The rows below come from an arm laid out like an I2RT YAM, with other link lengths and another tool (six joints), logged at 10 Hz.
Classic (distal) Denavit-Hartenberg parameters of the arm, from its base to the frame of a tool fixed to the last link. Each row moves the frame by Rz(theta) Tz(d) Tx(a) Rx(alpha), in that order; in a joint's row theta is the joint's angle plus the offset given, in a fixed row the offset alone. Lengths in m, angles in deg.
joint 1: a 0.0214, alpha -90, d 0.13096, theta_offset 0
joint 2: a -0.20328, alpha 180, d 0, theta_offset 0
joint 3: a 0.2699, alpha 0, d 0, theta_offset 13.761
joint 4: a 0.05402, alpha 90, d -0.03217, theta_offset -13.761
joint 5: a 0, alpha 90, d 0.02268, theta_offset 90
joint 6: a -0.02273, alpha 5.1, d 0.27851, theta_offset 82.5
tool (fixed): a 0, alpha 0, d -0.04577, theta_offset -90
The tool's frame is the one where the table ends.
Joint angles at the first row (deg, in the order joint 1, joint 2, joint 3, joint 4, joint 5, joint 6):
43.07 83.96 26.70 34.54 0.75 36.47
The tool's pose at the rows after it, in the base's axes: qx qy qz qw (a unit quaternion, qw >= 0); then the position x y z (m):
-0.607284 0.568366 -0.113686 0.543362 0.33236 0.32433 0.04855
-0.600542 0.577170 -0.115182 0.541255 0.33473 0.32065 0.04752
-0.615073 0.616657 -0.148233 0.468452 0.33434 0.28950 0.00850
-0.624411 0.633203 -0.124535 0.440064 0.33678 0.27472 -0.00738
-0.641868 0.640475 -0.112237 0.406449 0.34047 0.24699 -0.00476
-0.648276 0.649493 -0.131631 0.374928 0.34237 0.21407 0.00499
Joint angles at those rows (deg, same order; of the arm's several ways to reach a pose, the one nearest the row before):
43.07 83.97 26.70 37.39 3.16 41.60
43.00 83.96 26.70 37.17 4.01 42.50
42.59 83.96 26.70 28.21 8.82 42.46
37.98 83.15 26.70 23.46 3.27 42.20
30.63 76.12 26.70 11.86 -3.64 37.71
25.74 68.49 26.70 0.84 -4.49 33.39

